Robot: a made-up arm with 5 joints.
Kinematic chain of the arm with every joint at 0, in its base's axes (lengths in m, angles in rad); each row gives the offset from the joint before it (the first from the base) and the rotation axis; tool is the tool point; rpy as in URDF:
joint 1: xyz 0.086 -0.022 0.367 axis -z
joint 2: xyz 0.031 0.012 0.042 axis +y
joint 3: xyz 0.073 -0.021 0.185 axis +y
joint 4: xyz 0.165 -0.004 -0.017 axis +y
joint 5: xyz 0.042 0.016 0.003 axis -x
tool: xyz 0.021 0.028 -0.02 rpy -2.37 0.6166 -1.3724
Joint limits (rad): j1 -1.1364..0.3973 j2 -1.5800..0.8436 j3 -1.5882..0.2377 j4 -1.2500..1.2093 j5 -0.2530..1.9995
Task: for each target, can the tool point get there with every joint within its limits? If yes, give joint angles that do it. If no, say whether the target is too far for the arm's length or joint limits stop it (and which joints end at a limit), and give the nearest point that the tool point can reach.
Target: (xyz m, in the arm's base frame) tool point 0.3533 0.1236 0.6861
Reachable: yes | joints -0.4247 -0.0861 -0.3291 -0.5178 0.3475
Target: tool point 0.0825 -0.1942 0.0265
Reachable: no: joint limits stop it (at a limit: joint 1, joint 2, joint 3, joint 5) | nearest point 0.2990 -0.1405 0.2717 | short by 0.331 m
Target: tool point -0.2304 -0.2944 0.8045
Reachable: no: too far | nearest point -0.1379 -0.2147 0.6968 | short by 0.163 m
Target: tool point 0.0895 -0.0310 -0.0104
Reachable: no: joint limits stop it (at a limit: joint 1, joint 2, joint 3) | nearest point 0.3039 -0.1121 0.2694 | short by 0.362 m
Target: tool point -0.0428 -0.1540 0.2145
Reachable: no: joint limits stop it (at a limit: joint 2, joint 3, joint 4, joint 5) | nearest point -0.1578 -0.2718 0.4353 | short by 0.275 m
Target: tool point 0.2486 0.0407 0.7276
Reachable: yes | joints -0.3399 -0.6144 -0.2428 0.2277 0.8960
